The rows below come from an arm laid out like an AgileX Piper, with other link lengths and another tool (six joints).
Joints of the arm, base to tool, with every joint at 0 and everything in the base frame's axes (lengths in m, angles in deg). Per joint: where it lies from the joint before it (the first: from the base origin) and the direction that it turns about. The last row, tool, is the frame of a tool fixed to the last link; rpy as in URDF.
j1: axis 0 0 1 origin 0 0 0.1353
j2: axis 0 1 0 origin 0 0 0
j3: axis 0 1 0 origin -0.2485 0 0.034
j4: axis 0.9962 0 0.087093 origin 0.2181 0 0.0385
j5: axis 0 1 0 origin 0 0 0
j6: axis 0.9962 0 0.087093 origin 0.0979 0 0.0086
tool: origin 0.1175 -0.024 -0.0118 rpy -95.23 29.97 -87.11
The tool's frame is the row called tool.
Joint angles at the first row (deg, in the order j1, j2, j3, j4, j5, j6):
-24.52, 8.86, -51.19, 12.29, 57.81, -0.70
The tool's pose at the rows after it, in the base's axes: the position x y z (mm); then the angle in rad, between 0 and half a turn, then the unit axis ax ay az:
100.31, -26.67, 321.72, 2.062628, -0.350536, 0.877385, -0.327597
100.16, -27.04, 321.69, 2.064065, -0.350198, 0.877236, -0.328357
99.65, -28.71, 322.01, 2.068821, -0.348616, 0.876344, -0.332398
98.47, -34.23, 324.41, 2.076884, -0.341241, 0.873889, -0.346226
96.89, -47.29, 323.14, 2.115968, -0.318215, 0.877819, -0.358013
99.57, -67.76, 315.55, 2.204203, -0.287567, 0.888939, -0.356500
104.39, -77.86, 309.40, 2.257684, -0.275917, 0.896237, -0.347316
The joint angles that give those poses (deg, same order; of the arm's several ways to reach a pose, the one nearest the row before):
-24.52, 8.86, -51.19, 12.30, 57.81, -0.70
-24.52, 8.86, -51.19, 12.18, 57.81, -0.70
-24.52, 8.86, -51.19, 11.68, 57.70, -0.70
-24.52, 8.91, -51.19, 10.08, 56.91, -0.39
-24.52, 9.99, -51.19, 6.15, 56.47, 1.50
-24.52, 13.73, -51.19, 0.59, 56.47, 4.22
-24.52, 16.69, -51.14, -1.70, 56.40, 5.38

